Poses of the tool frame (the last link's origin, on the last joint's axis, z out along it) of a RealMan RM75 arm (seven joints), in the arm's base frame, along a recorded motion.
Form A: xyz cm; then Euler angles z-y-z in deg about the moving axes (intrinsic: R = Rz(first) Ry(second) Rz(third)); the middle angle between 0 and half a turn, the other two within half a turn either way.
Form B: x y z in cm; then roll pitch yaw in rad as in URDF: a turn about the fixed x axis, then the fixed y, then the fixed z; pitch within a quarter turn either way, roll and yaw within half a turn. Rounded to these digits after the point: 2 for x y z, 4 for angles.
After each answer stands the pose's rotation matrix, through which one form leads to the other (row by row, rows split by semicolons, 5 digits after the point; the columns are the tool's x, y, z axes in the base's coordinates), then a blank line. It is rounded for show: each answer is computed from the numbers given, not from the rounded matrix.
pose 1, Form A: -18.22, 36.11, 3.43, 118.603, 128.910, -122.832
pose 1, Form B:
-18.22, 36.11, 3.43, -2.3361, -0.4355, 0.8843
0.57469 0.72867 -0.37252; 0.70125 -0.20380 0.68317; 0.42189 -0.65384 -0.62810

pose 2, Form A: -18.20, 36.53, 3.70, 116.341, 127.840, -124.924
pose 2, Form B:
-18.20, 36.53, 3.70, -2.3292, -0.4691, 0.8644
0.57895 0.73623 -0.35041; 0.67854 -0.19674 0.70773; 0.45211 -0.64751 -0.61346

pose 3, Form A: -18.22, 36.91, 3.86, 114.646, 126.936, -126.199
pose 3, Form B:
-18.22, 36.91, 3.86, -2.3208, -0.4916, 0.8445
0.58546 0.73901 -0.33332; 0.65908 -0.19447 0.72649; 0.47206 -0.64502 -0.60092

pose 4, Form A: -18.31, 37.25, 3.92, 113.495, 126.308, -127.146
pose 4, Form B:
-18.31, 37.25, 3.92, -2.3155, -0.5082, 0.8317
0.58847 0.74195 -0.32127; 0.64569 -0.19212 0.73904; 0.48661 -0.64234 -0.59213

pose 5, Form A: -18.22, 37.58, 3.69, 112.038, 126.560, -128.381
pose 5, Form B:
-18.22, 37.58, 3.69, -2.3285, -0.5221, 0.8255
0.58785 0.75073 -0.30139; 0.63695 -0.19985 0.74455; 0.49872 -0.62965 -0.59566

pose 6, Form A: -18.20, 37.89, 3.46, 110.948, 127.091, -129.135
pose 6, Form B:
-18.20, 37.89, 3.46, -2.3434, -0.5276, 0.8218
0.58831 0.75668 -0.28519; 0.63279 -0.21122 0.74496; 0.50345 -0.61873 -0.60308

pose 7, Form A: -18.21, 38.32, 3.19, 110.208, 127.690, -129.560
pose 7, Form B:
-18.21, 38.32, 3.19, -2.3573, -0.5282, 0.8204
0.58900 0.76050 -0.27335; 0.63173 -0.22234 0.74262; 0.50399 -0.61008 -0.61139

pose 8, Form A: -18.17, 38.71, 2.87, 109.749, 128.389, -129.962
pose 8, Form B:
-18.17, 38.71, 2.87, -2.3727, -0.5276, 0.8245
0.58662 0.76533 -0.26485; 0.63438 -0.23095 0.73771; 0.50343 -0.60077 -0.62100

